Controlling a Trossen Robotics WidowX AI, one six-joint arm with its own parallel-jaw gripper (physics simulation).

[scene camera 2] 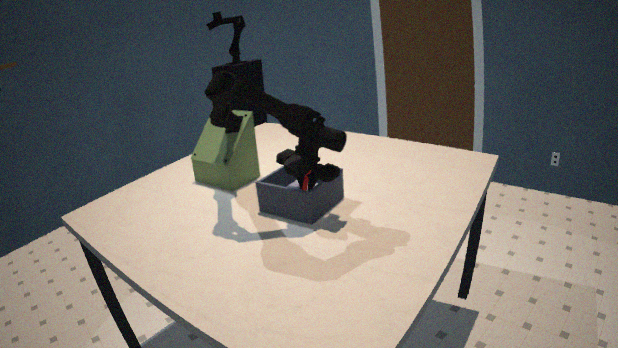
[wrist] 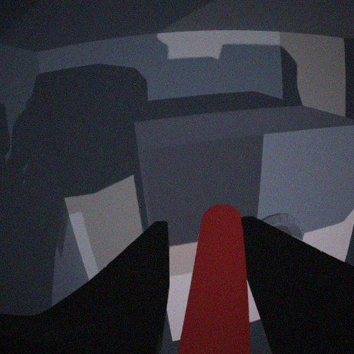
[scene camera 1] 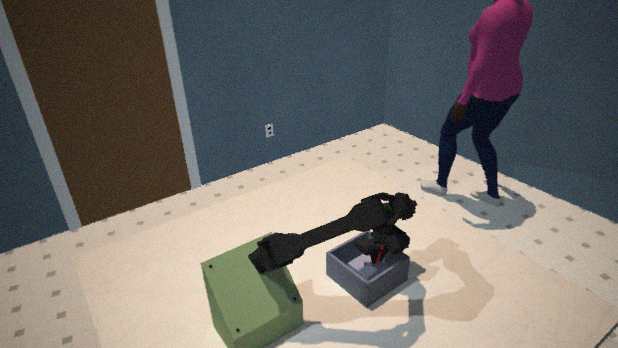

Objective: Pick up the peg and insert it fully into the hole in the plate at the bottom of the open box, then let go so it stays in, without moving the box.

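Pixels of known places: gripper, between the fingertips: point(scene camera 2: 305, 190) point(scene camera 1: 376, 262); arm's base, origin of its link: point(scene camera 2: 234, 124) point(scene camera 1: 262, 258).
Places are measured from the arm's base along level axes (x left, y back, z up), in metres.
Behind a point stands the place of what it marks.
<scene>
The red peg point(scene camera 1: 380, 254) {y -0.353, x -0.146, z -0.111 m} point(scene camera 2: 306, 181) {y -0.359, x -0.144, z -0.114 m} point(wrist: 220, 280) is between the black fingers of my gripper point(scene camera 1: 377, 251) {y -0.349, x -0.136, z -0.147 m} point(scene camera 2: 304, 183) {y -0.349, x -0.136, z -0.147 m} point(wrist: 204, 231), which is shut on it. The peg leans, and its rounded end reaches past the fingertips in the wrist view, where a gap shows between it and the left finger. The gripper is down inside the open grey-blue box point(scene camera 1: 345, 276) {y -0.228, x -0.109, z -0.147 m} point(scene camera 2: 285, 202) {y -0.324, x -0.214, z -0.154 m} point(wrist: 305, 172). The pale plate point(scene camera 1: 356, 263) {y -0.300, x -0.092, z -0.150 m} point(wrist: 327, 241) shows at the box's bottom. The round rim of the hole point(wrist: 295, 223) is right of the peg's end, partly hidden by the right finger.
A green wedge-shaped block point(scene camera 1: 240, 300) {y 0.111, x -0.037, z -0.054 m} point(scene camera 2: 225, 172) {y -0.021, x -0.110, z -0.139 m} stands beside the box, under the arm's base. The box walls stand close around the gripper. The table point(scene camera 1: 150, 280) {y 0.201, x 0.387, z -0.208 m} point(scene camera 2: 200, 280) {y -0.280, x -0.572, z -0.208 m} carries both. A person in a pink top point(scene camera 1: 500, 50) stands beyond the table.
</scene>
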